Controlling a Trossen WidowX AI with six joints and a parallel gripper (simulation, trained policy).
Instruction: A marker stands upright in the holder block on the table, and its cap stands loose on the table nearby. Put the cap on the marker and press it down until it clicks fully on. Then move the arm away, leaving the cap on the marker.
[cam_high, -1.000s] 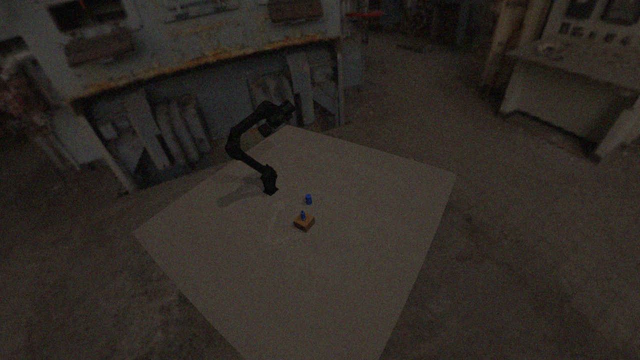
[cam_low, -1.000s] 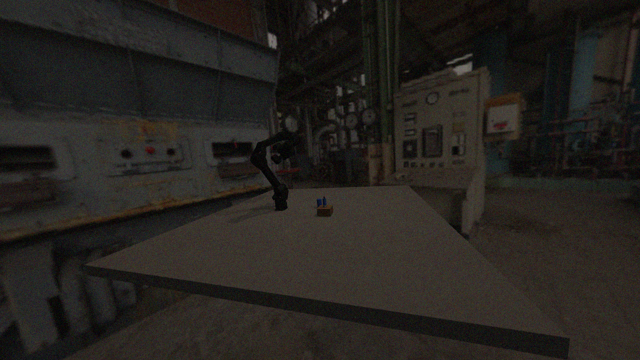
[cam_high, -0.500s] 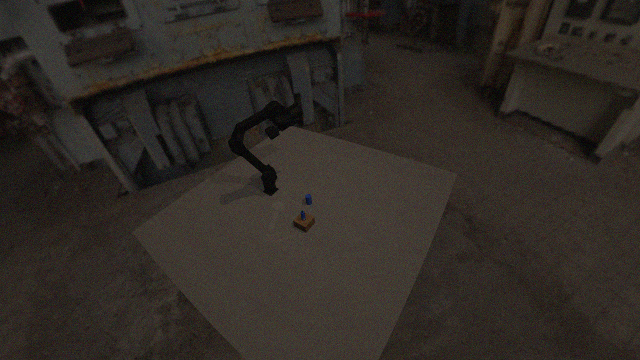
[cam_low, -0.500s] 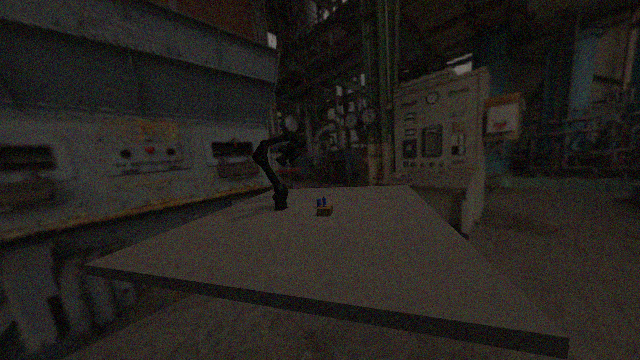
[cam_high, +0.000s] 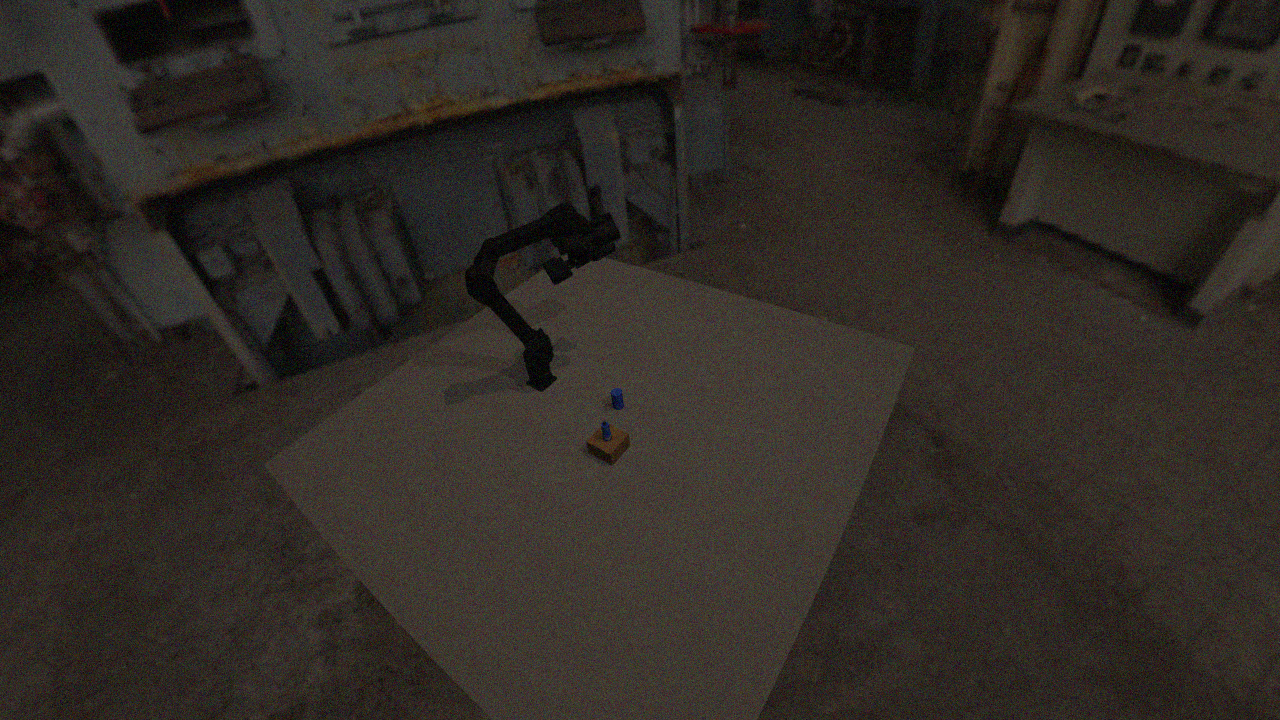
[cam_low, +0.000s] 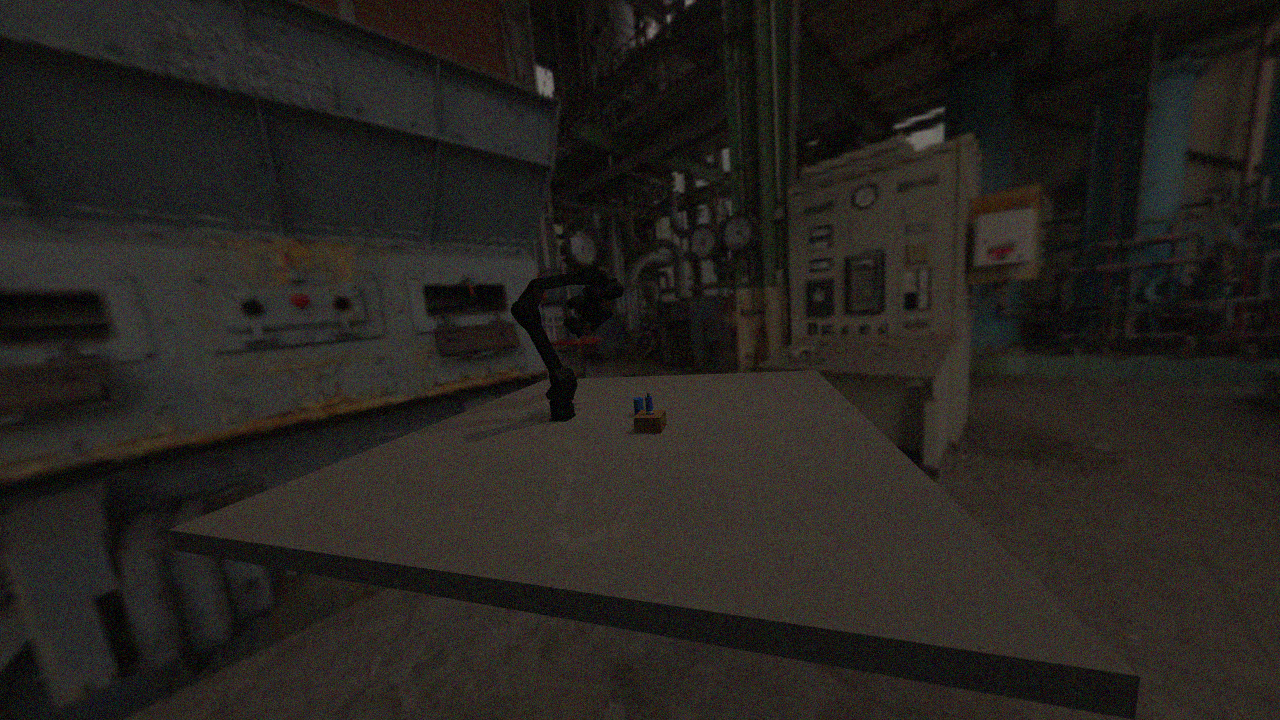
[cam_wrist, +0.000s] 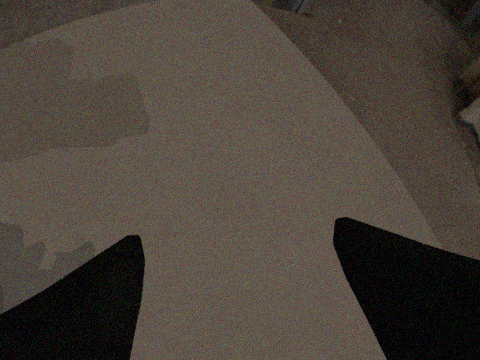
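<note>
My gripper tip is now 240 mm short of the blue cap, 200 mm to the left of it and 220 mm above it. From my gripper tip the other things lie so: holder block (310 mm ahead, 320 mm to the right, 230 mm below).
</note>
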